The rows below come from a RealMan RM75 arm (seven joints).
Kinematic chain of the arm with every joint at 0, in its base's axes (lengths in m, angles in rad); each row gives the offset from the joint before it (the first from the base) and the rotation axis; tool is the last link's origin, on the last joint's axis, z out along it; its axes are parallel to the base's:
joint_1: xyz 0 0 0.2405 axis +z
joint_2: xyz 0 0 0 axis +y
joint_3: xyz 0 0 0.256 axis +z
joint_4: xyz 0 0 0 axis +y
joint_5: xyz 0 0 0.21 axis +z
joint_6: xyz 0 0 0 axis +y
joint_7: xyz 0 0 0.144 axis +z
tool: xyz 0 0 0
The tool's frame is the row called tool.
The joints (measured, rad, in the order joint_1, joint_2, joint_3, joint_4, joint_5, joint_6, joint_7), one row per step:
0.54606, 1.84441, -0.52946, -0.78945, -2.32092, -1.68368, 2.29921
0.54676, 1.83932, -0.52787, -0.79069, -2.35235, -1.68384, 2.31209
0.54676, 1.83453, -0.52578, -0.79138, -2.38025, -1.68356, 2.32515
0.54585, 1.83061, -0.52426, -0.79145, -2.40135, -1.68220, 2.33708
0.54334, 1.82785, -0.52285, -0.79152, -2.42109, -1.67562, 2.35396
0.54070, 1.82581, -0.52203, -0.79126, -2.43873, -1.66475, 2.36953
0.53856, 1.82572, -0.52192, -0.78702, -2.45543, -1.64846, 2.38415
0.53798, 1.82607, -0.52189, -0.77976, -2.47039, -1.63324, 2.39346
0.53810, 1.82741, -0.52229, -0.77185, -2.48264, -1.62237, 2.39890
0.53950, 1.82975, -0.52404, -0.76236, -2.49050, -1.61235, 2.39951
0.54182, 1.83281, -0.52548, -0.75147, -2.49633, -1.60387, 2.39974
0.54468, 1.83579, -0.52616, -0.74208, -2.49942, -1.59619, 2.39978
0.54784, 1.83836, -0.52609, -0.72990, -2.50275, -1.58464, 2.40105
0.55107, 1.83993, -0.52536, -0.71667, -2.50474, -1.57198, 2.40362
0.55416, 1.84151, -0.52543, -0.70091, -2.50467, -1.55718, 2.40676
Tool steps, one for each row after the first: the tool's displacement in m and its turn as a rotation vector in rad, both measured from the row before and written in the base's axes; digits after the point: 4 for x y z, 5 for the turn. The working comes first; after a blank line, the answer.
Tool pose at each row, in the base's axes (x y z in m, rotation vector in rad; the steps are taken from these numbers as rounded here):
0.3164, 0.3387, 0.1221, -2.27081, 1.69491, 0.38566
0.3205, 0.3372, 0.1238, -2.25317, 1.71614, 0.34346
0.3243, 0.3356, 0.1255, -2.23370, 1.73717, 0.30721
0.3277, 0.3342, 0.1270, -2.21477, 1.75574, 0.28013
0.3317, 0.3328, 0.1283, -2.18628, 1.77872, 0.25673
0.3358, 0.3319, 0.1295, -2.15605, 1.79732, 0.23625
0.3401, 0.3313, 0.1292, -2.12462, 1.81593, 0.21848
0.3437, 0.3309, 0.1281, -2.10115, 1.83017, 0.20274
0.3464, 0.3304, 0.1262, -2.08684, 1.84230, 0.18950
0.3480, 0.3303, 0.1234, -2.08139, 1.84945, 0.18024
0.3489, 0.3303, 0.1199, -2.07927, 1.85778, 0.17446
0.3492, 0.3307, 0.1169, -2.07842, 1.86356, 0.17306
0.3499, 0.3314, 0.1137, -2.07325, 1.87095, 0.17291
0.3508, 0.3323, 0.1109, -2.06546, 1.87923, 0.17533
0.3517, 0.3332, 0.1076, -2.05644, 1.88927, 0.17995

0.0041, -0.0015, 0.0017, -0.01264, -0.02289, -0.02369
0.0038, -0.0016, 0.0017, -0.01001, -0.01962, -0.02383
0.0034, -0.0014, 0.0015, -0.00646, -0.01472, -0.02137
0.0040, -0.0014, 0.0013, -0.00158, -0.01378, -0.02786
0.0041, -0.0009, 0.0012, 0.00233, -0.01446, -0.02640
0.0043, -0.0006, -0.0003, 0.00372, -0.01308, -0.02682
0.0036, -0.0004, -0.0011, 0.00136, -0.01083, -0.02060
0.0027, -0.0005, -0.0019, -0.00246, -0.00684, -0.01471
0.0016, -0.0001, -0.0028, -0.00394, -0.00365, -0.00736
0.0009, 0.0000, -0.0035, -0.00512, 0.00021, -0.00580
0.0003, 0.0004, -0.0030, -0.00284, 0.00185, -0.00338
0.0007, 0.0007, -0.0032, -0.00047, 0.00167, -0.00616
0.0009, 0.0009, -0.0028, 0.00175, 0.00254, -0.00758
0.0009, 0.0009, -0.0033, 0.00254, 0.00421, -0.00877

